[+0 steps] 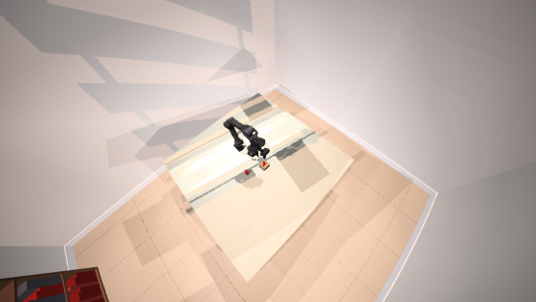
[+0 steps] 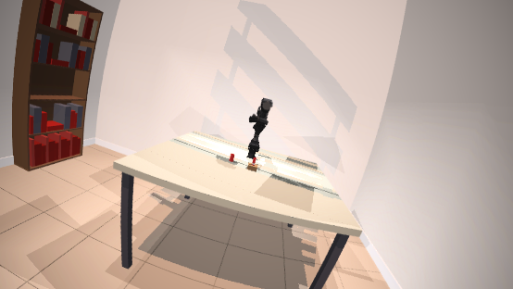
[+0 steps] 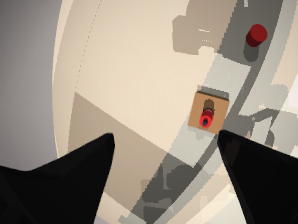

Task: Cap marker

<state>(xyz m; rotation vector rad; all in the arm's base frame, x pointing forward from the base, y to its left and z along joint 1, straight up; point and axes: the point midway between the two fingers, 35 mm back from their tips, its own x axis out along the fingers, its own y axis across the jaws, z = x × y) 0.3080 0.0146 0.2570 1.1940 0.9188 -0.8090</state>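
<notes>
The red cap is 8 cm behind my gripper tip, 13 cm to the right of it and 20 cm below it. Also, from my gripper tip: wooden holder block: 2 cm behind, 3 cm to the left, 21 cm below.
</notes>
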